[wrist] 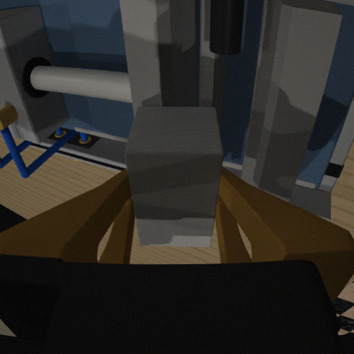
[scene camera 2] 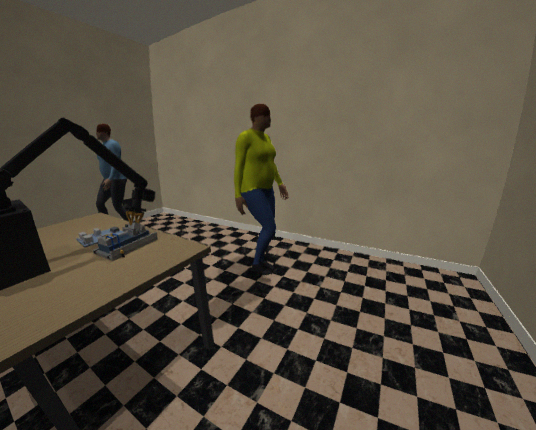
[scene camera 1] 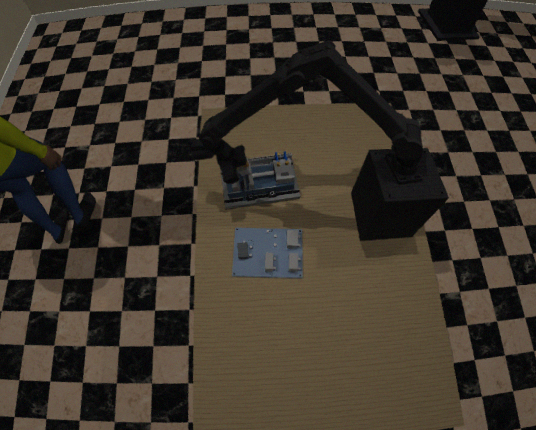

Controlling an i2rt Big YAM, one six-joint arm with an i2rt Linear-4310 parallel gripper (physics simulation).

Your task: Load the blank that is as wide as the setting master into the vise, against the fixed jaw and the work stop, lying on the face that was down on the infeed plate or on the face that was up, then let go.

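Frame: origin at the arm's base, x back, y left, z down, level; millimetres.
Seen in the pictures: gripper, fingertip midpoint: point(scene camera 2: 133, 225) point(scene camera 1: 243, 166); arm's base at its link origin: point(scene camera 2: 0, 210) point(scene camera 1: 402, 169).
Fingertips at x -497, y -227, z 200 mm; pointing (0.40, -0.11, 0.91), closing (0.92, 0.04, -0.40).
Offsets run from my fingertips to a thing's middle.
My gripper point(wrist: 174, 177) point(scene camera 2: 134, 218) is shut on a grey rectangular blank point(wrist: 175, 192), one orange finger on each side. The blank is upright in the wrist view, in front of the vise's left jaw point(wrist: 142, 55) and part of the gap beside it. The right jaw point(wrist: 305, 95) stands apart from the blank. A black cylinder point(wrist: 226, 27) hangs over the gap. The vise @(dz +64, dx +56, dy +20 mm) point(scene camera 1: 265, 186) point(scene camera 2: 116, 243) is blue and grey; my arm hides its left end in scene camera 1. The blank's clearance above the vise bed cannot be told.
The light blue infeed plate @(dz +109, dx +36, dy +318 mm) point(scene camera 1: 257, 270) lies beside the vise, bearing pale blocks @(dz +87, dx +133, dy +292 mm) point(scene camera 1: 293, 239) @(dz +87, dx +33, dy +363 mm) point(scene camera 1: 270, 262) @(dz +87, dx +118, dy +380 mm) point(scene camera 1: 294, 262) and a darker block @(dz +93, dx -54, dy +301 mm) point(scene camera 1: 243, 250). A white screw rod point(wrist: 82, 82) and blue handle point(wrist: 47, 156) are at the vise's left. A person point(scene camera 1: 25, 175) point(scene camera 2: 259, 165) stands beyond the table.
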